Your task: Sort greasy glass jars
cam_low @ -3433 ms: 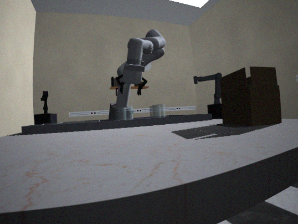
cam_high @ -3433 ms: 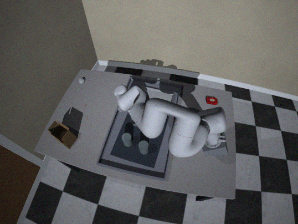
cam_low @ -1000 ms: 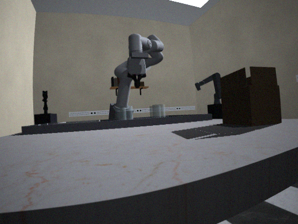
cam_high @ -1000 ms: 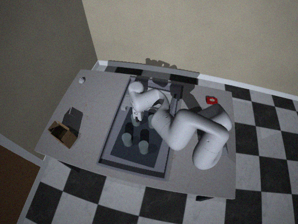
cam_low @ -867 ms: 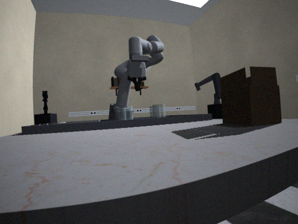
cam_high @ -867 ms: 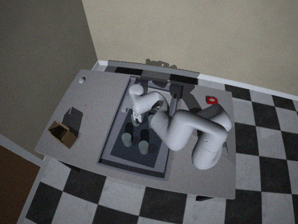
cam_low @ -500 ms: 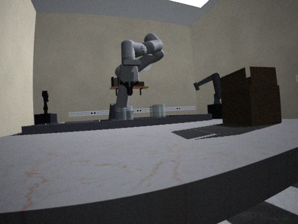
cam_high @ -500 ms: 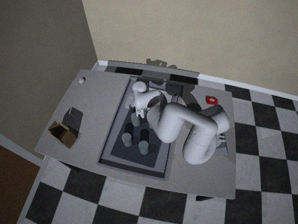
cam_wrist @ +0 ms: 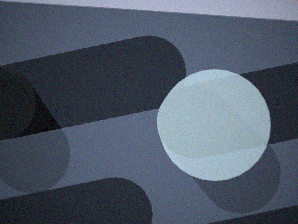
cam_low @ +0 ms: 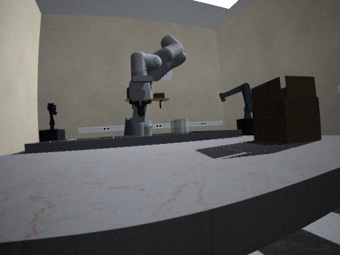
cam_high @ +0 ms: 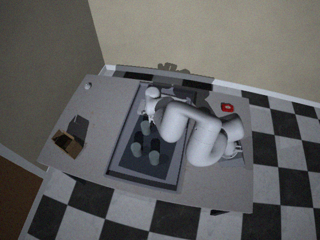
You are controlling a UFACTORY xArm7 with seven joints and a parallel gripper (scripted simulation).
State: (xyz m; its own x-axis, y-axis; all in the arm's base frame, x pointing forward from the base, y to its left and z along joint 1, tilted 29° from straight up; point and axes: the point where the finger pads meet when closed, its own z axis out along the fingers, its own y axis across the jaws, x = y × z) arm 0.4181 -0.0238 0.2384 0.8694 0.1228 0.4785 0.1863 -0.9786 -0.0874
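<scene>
Right now the dark drying mat is 140 mm below my hand, 90 mm to the left of it and 10 mm behind it. From my hand the other things lie so: light grey tray (230 mm to the right, 130 mm below, 30 mm ahead); red object (440 mm to the right, 410 mm behind, 120 mm below); cardboard box (490 mm ahead, 370 mm to the left, 70 mm below).
</scene>
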